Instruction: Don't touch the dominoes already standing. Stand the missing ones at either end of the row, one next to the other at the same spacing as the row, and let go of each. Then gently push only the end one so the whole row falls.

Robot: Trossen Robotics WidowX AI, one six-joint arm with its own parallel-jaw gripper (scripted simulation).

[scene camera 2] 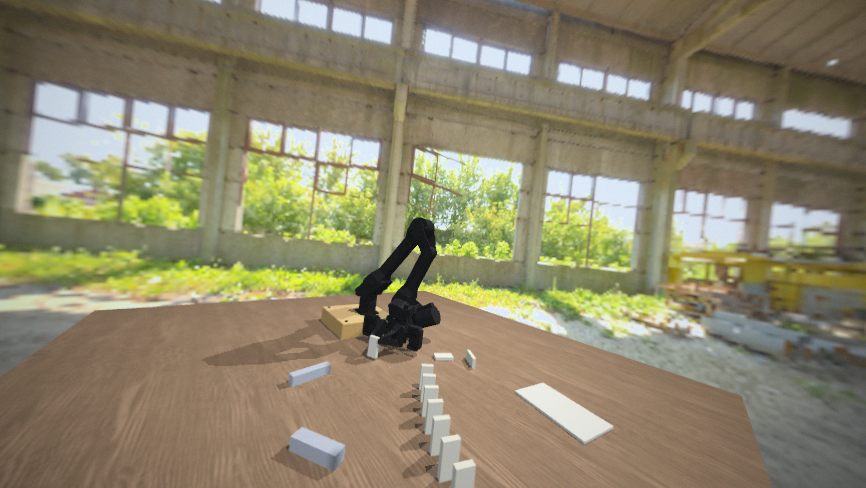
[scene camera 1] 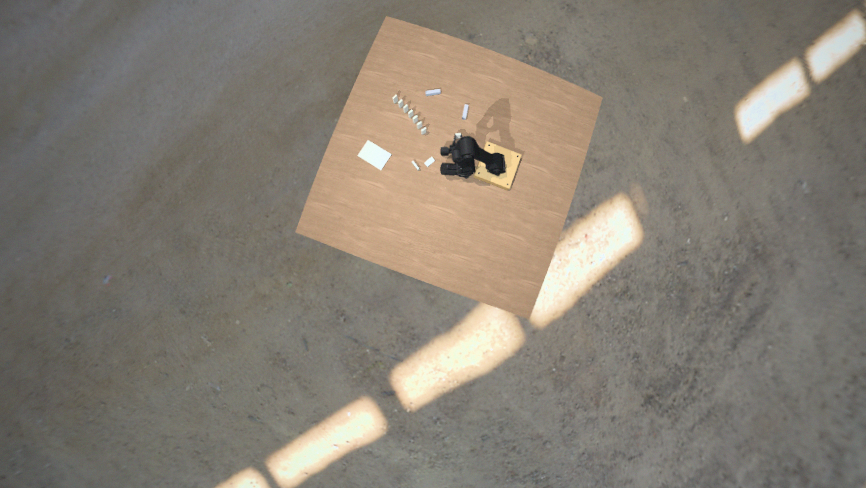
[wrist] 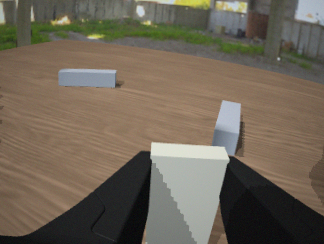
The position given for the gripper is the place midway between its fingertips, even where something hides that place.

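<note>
The gripper [scene camera 2: 373, 340] holds a white domino, and the gripper can also be seen in the wrist view [wrist: 185, 165]. The scene includes a flat white plate [scene camera 2: 579, 422] too, though the plate is out of frame in the wrist view.
</note>
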